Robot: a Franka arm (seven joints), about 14 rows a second.
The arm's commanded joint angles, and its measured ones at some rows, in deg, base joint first. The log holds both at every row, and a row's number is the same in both.
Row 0, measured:
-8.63, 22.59, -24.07, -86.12, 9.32, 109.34, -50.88
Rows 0 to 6, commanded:
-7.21, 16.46, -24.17, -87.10, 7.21, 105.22, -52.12
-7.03, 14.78, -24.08, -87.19, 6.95, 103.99, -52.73
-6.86, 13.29, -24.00, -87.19, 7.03, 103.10, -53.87
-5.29, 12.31, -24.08, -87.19, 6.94, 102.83, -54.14
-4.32, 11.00, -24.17, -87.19, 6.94, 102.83, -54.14
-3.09, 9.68, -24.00, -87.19, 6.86, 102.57, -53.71
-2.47, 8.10, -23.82, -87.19, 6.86, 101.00, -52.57
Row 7, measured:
-4.64, 11.57, -23.88, -86.01, 7.82, 102.81, -53.34
